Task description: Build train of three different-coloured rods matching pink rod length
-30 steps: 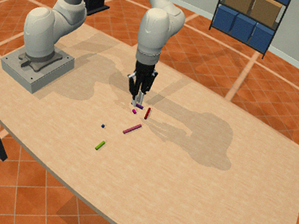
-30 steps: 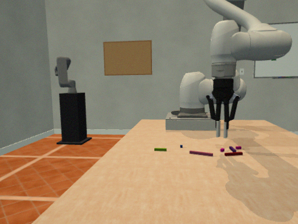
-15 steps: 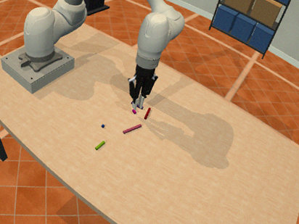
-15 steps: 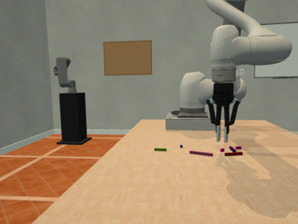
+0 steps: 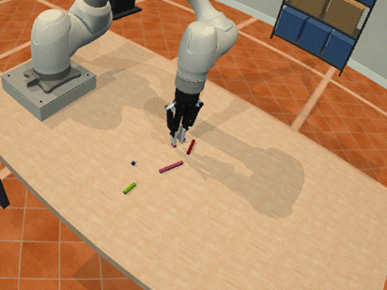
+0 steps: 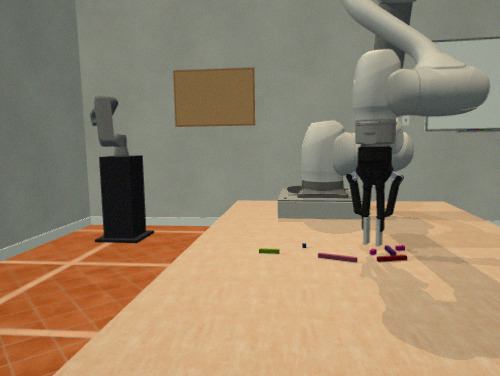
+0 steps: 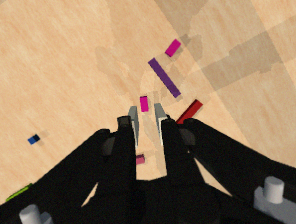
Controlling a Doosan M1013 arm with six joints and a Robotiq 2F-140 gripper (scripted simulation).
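The purple rod lies 5 cm below my hand, 4 cm to the left of it and 3 cm behind it. From my hand the other things lie so: pink rod: 8 cm to the right, 5 cm below, 5 cm ahead; red rod: 5 cm below, 4 cm to the left, 4 cm ahead; blue rod: 16 cm to the right, 5 cm below, 5 cm behind.
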